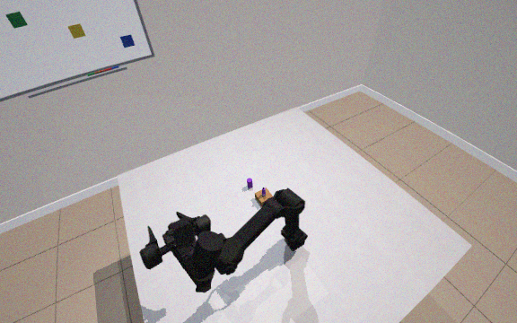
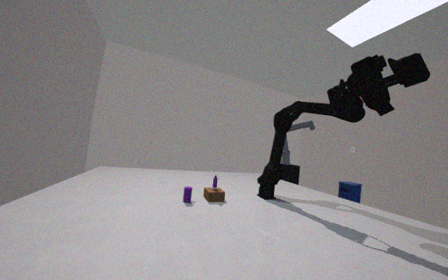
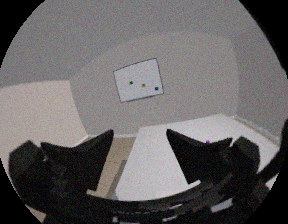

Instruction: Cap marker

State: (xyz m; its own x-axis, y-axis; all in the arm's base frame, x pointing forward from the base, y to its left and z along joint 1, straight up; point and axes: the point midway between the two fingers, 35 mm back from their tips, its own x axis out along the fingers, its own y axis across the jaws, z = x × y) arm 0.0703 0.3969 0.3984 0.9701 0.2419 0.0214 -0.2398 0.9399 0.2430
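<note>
The purple cap is 27 cm ahead of my gripper tip, 39 cm to the right of it and 37 cm below it. From my gripper tip the other things lie so: tan holder block 16 cm ahead, 41 cm to the right, 38 cm below.
</note>
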